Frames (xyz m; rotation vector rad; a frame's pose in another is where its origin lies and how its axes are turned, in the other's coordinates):
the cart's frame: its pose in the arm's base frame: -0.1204 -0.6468 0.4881 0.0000 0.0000 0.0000
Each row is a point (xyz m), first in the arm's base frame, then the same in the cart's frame.
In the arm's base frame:
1: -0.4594 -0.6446 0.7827
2: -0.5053 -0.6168 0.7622
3: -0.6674 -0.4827 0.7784
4: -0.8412 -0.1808 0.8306
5: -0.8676 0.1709 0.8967
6: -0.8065 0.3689 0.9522
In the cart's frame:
1: -0.3390 0.0022 0.2946
2: -0.3849 0.0300 0.2741
3: -0.5470 0.1641 0.2903
4: -0.7208 0.4660 0.3425
5: -0.7472 0.8177 0.4086
6: -0.6861 1.0157 0.4641

